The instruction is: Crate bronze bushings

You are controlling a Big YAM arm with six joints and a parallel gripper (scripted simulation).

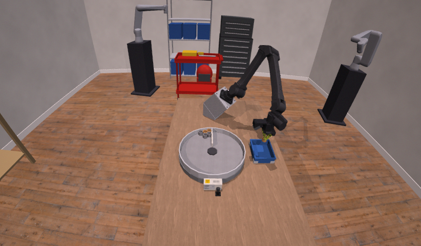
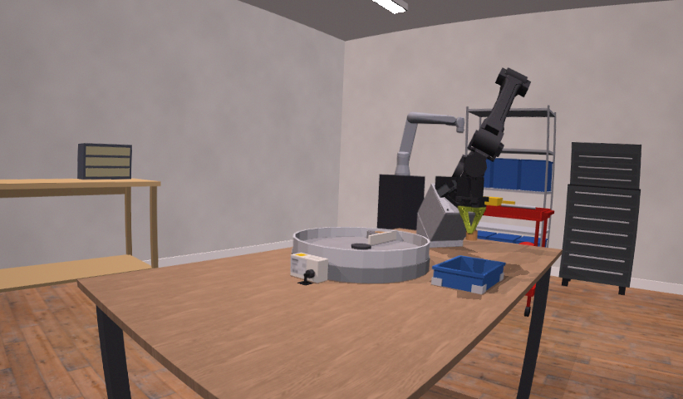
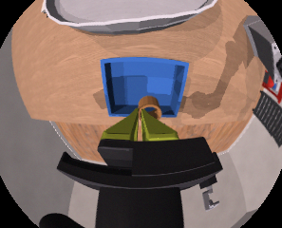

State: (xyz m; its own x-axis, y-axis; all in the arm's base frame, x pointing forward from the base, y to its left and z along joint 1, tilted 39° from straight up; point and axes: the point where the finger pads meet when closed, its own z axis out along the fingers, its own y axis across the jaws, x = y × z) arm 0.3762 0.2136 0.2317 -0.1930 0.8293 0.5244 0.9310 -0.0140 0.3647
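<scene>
Now: hand 120 mm above the crate and 10 mm past it. Round my hand: turning table (330 mm to the right, 100 mm ahead, 90 mm below).
</scene>
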